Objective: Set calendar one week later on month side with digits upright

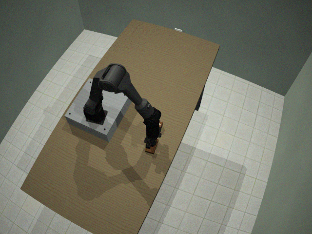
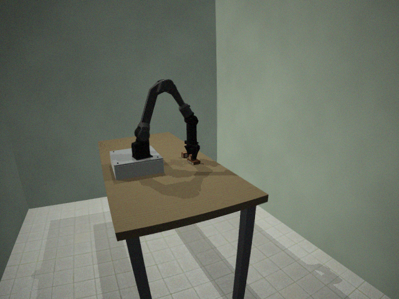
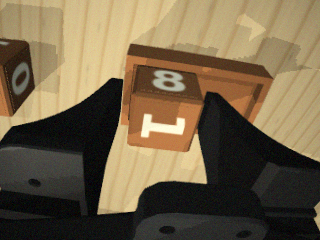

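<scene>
Now: the brown tray 20 mm to the right of my hand and 20 mm below it. The rest, counted from my hand: cube: 10 mm ahead, 90 mm to the left, 10 mm below.
</scene>
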